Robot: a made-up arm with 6 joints.
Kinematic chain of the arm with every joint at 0, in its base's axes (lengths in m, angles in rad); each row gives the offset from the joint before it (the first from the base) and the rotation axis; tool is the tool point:
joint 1: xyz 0 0 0.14 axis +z
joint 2: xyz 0 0.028 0 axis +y
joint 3: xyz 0 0 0.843 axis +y
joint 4: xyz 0 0 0.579 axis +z
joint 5: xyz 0 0 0 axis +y
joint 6: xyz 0 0 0.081 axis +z
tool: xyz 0 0 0
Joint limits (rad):
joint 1: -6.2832..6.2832
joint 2: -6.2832..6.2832
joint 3: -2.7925..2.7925
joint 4: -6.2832..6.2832
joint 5: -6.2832..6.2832
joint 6: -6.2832..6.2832
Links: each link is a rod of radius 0.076 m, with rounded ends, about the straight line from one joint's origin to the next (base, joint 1, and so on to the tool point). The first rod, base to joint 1, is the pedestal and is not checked.
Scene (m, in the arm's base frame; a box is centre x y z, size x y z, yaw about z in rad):
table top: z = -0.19
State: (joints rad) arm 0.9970 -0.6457 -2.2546 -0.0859 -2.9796 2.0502
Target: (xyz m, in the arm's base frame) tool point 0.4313 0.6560 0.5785
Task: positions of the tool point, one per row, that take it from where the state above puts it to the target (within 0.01 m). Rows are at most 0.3 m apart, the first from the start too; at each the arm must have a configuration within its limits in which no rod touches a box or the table.
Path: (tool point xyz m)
1: -0.3337 -0.4570 0.5078
2: -0.2778 -0.3671 0.6778
3: -0.1910 -0.2333 0.8166
4: -0.0781 -0.0639 0.9067
5: 0.0527 0.1276 0.9335
6: 0.1903 0.3243 0.8881
7: 0.3212 0.5069 0.7679
8: 0.4313 0.6560 0.5785

